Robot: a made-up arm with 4 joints.
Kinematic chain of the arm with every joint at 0, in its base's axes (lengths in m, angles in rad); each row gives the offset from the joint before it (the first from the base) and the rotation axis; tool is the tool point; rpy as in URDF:
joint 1: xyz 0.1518 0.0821 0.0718 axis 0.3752 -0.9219 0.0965
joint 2: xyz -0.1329 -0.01 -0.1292 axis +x
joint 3: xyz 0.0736 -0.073 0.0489 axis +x
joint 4: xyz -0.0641 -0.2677 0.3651 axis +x
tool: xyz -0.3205 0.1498 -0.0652 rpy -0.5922 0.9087 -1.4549
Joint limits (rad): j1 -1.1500..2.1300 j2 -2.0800..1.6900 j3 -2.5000..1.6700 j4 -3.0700..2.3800
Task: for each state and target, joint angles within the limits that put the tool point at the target. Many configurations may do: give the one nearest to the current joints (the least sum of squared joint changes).
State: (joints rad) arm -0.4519 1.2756 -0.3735 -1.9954
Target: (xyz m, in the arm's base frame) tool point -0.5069 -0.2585 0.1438
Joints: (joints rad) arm -0.8633 1.5874 -0.1406 -1.5893
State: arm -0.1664 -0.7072 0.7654 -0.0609
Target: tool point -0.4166 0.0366 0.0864
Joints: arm 0.7000 -0.9756 0.5800 0.5407
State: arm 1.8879 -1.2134 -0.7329 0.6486
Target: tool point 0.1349 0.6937 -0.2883
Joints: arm 1.3372 -1.6044 -0.8661 1.0773
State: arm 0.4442 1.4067 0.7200 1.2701
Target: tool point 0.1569 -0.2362 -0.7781
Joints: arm 0.6037 1.3365 0.5739 2.0709
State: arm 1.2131 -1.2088 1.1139 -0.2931
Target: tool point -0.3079 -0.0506 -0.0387
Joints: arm 0.6269 -1.7128 1.5953 -0.5366
